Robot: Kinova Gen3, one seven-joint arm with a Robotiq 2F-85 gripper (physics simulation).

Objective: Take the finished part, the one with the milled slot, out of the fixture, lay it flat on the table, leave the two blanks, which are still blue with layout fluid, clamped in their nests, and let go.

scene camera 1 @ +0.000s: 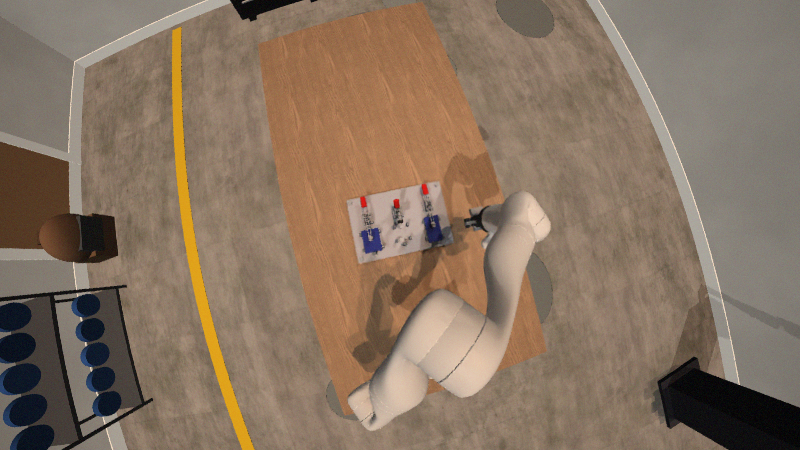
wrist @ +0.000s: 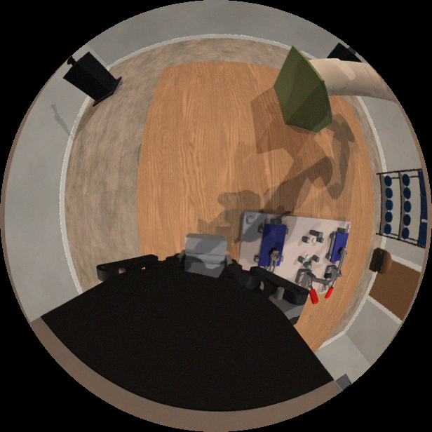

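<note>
My gripper (scene camera 1: pixel 472 222) (wrist: pixel 205 260) is shut on the finished part (wrist: pixel 206 245), a grey block with a band across its face. It holds it above the table (scene camera 1: pixel 346 111) (wrist: pixel 210 125), beside the right end of the fixture plate (scene camera 1: pixel 412 211) (wrist: pixel 250 240) in the scene view. The part is hard to make out there. One blue blank (scene camera 1: pixel 432 230) (wrist: pixel 269 239) sits in the nest nearer the gripper; the other blue blank (scene camera 1: pixel 371 241) (wrist: pixel 339 244) sits in the far nest. Each has a clamp arm over it. The middle nest between them holds no block.
Red clamp handles (scene camera 1: pixel 396 203) (wrist: pixel 313 296) stand up from the fixture. A green arm mount (wrist: pixel 302 92) stands at the table's far end in the wrist view. In the scene view, the table's right edge runs under my arm (scene camera 1: pixel 503 274). A black post (scene camera 1: pixel 721 402) stands off the table.
</note>
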